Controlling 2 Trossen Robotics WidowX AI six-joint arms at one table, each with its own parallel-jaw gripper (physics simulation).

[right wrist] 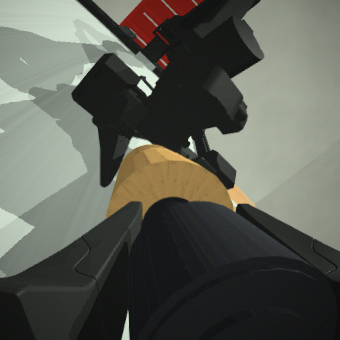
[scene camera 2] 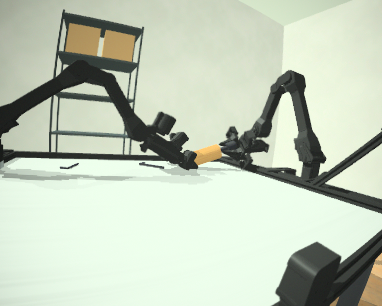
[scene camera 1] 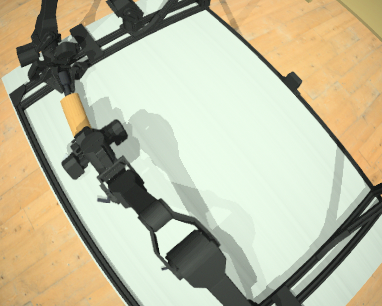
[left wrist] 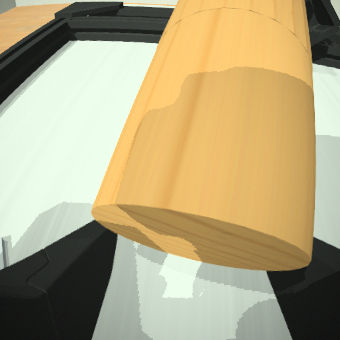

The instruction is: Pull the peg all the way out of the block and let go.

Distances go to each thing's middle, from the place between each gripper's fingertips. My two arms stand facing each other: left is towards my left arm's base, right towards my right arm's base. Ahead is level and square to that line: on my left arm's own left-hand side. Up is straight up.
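Labels:
The dark peg (right wrist: 198,262) is 10 mm to the right of my right hand. From that same right hand, the wooden cylinder block (scene camera 1: 72,106) is 70 mm to the left and 40 mm below.
Measured from my left hand, the peg is 110 mm to the right and 80 mm above. As for the block, my left gripper is 10 mm short of it, 40 mm below it and 40 mm to the left of it.

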